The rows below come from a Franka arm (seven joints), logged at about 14 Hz.
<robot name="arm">
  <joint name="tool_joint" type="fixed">
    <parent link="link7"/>
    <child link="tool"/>
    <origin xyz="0 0 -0.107" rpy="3.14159 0 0"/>
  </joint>
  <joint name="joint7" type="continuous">
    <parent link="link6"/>
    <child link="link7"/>
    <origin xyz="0.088 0 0" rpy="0 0 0"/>
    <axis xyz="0 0 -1"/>
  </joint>
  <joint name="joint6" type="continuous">
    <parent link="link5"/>
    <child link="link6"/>
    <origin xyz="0 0 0" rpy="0 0 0"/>
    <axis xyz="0 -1 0"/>
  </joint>
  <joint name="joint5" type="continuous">
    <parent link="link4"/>
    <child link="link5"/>
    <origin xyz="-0.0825 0 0.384" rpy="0 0 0"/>
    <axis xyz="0 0 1"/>
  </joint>
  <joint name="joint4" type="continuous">
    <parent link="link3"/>
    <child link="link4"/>
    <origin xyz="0.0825 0 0" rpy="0 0 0"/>
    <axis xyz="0 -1 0"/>
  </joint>
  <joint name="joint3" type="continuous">
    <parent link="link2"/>
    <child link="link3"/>
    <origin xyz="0 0 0.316" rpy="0 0 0"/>
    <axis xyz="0 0 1"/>
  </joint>
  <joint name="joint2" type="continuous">
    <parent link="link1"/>
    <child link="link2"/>
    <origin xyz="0 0 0" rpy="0 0 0"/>
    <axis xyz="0 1 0"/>
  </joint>
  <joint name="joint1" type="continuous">
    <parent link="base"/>
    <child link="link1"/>
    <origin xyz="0 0 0.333" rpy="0 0 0"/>
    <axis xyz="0 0 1"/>
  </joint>
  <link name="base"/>
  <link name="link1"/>
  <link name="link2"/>
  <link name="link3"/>
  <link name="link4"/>
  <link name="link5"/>
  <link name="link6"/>
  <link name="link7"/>
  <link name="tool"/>
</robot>
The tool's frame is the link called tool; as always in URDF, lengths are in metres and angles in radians. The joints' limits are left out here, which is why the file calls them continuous.
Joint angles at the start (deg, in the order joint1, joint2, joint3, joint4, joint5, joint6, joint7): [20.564, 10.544, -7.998, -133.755, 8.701, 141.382, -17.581]
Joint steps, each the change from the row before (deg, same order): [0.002, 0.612, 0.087, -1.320, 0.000, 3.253, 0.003]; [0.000, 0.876, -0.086, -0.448, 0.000, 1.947, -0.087]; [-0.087, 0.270, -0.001, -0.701, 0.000, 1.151, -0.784]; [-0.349, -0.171, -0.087, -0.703, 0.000, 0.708, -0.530]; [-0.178, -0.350, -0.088, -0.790, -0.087, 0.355, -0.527]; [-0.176, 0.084, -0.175, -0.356, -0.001, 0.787, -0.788]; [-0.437, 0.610, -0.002, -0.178, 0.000, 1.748, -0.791]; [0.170, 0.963, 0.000, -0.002, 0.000, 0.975, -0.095]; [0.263, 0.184, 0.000, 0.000, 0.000, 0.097, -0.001]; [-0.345, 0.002, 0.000, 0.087, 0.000, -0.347, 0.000]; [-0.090, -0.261, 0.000, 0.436, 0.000, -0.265, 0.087]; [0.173, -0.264, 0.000, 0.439, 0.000, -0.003, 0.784]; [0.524, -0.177, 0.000, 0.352, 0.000, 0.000, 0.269]
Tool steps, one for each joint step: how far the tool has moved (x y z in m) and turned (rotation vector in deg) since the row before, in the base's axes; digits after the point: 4 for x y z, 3 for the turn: [-0.0032, -0.0013, -0.0092, -0.174, -1.366, -0.147]; [-0.0004, -0.0018, -0.0076, -0.235, -0.689, -0.118]; [-0.0027, -0.0020, -0.0050, -0.127, -0.247, 0.615]; [-0.0023, -0.0048, -0.0018, -0.039, -0.211, 0.040]; [-0.0036, -0.0033, -0.0013, -0.070, 0.052, 0.297]; [-0.0005, -0.0036, -0.0017, -0.067, -0.405, 0.393]; [0.0017, -0.0043, -0.0036, -0.121, -1.028, 0.269]; [-0.0003, 0.0009, -0.0068, -0.258, -0.066, 0.226]; [-0.0006, 0.0021, -0.0014, -0.055, 0.077, 0.260]; [0.0005, -0.0028, 0.0000, -0.007, 0.263, -0.329]; [0.0031, 0.0001, 0.0045, 0.155, -0.406, -0.152]; [0.0032, 0.0023, 0.0050, 0.187, -0.643, -0.595]; [0.0018, 0.0052, 0.0037, 0.138, -0.499, 0.267]
